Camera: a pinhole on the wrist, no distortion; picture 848 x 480 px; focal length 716.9 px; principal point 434.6 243.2 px. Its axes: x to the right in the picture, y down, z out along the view. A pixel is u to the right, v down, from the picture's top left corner.
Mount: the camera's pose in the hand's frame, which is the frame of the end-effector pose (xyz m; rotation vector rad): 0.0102 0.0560 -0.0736 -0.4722 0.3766 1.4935
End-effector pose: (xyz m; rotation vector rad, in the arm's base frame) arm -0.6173 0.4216 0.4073 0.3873 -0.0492 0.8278
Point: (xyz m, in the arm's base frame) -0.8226 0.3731 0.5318
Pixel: outside the picture
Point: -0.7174 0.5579 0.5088
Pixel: 698 51
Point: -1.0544 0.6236 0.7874
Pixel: 797 350
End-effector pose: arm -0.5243 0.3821 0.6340 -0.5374 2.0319 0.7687
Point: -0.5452 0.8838 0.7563
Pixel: 596 425
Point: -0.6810 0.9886 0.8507
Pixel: 818 436
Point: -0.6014 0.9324 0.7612
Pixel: 670 386
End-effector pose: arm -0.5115 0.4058 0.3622 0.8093 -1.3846 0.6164
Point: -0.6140 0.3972 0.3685
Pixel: 130 270
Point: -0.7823 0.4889 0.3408
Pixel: 670 409
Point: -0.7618 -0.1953 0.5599
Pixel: outside the picture
